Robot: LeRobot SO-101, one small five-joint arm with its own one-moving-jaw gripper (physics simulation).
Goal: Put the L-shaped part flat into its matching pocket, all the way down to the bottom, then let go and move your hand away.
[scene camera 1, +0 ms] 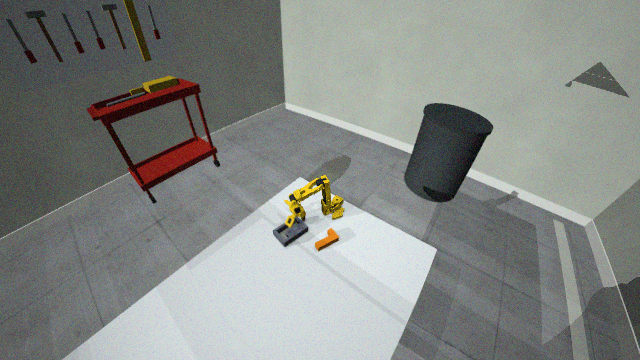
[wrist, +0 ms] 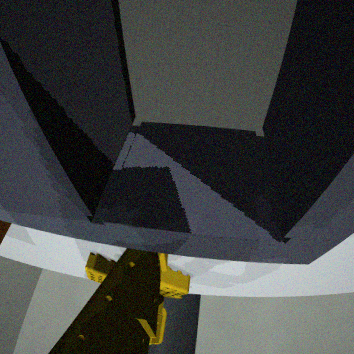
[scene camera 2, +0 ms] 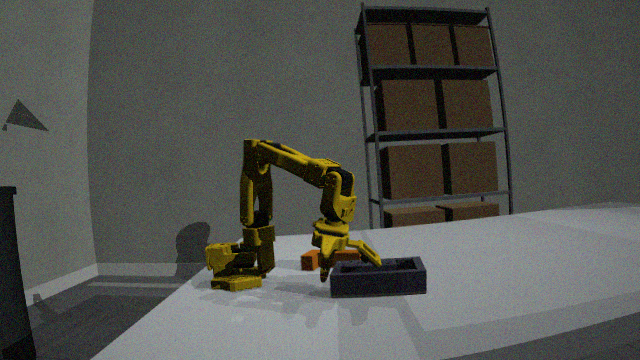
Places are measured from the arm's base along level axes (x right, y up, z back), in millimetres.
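Pixels of known places: hand at its tool point: [scene camera 1: 303, 220] [scene camera 2: 323, 280]; arm's base at its link origin: [scene camera 1: 331, 214] [scene camera 2: 250, 282].
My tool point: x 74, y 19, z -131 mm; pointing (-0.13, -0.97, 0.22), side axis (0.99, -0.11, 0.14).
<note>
For each thing: its top centre in the pictures, then the offset to it from my tool point. Level surfaces: height alone.
- orange L-shaped part at its top centre: [scene camera 2: 332, 252] [scene camera 1: 325, 237] dx -148, dy +11, dz -22 mm
- dark grey block with the recessed pocket, top centre: [scene camera 2: 378, 265] [scene camera 1: 290, 228] dx +6, dy +18, dz -86 mm
- white table top at its surface level: dy -19 mm
The orange L-shaped part [scene camera 1: 327, 241] [scene camera 2: 310, 260] lies flat on the white table top, apart from the dark block; a sliver of it shows at the left edge of the wrist view. The dark grey block with the recessed pocket [scene camera 1: 286, 242] [scene camera 2: 378, 286] [wrist: 240, 251] stands on the table, and no orange part shows in its pocket. My gripper [scene camera 1: 297, 220] [scene camera 2: 351, 271] is fully open and empty. One jaw points down beside the block's near-arm end; the other reaches over its rim. The wrist view shows one jaw, its tip at the block's edge. Whether a jaw touches the block is unclear.
The yellow arm's base [scene camera 2: 237, 282] stands on the white table top [scene camera 1: 225, 300] close to the block and the part. On the floor beyond are a red cart [scene camera 1: 172, 162] and a black bin [scene camera 1: 445, 155]. A shelf rack [scene camera 2: 435, 133] with boxes stands behind.
</note>
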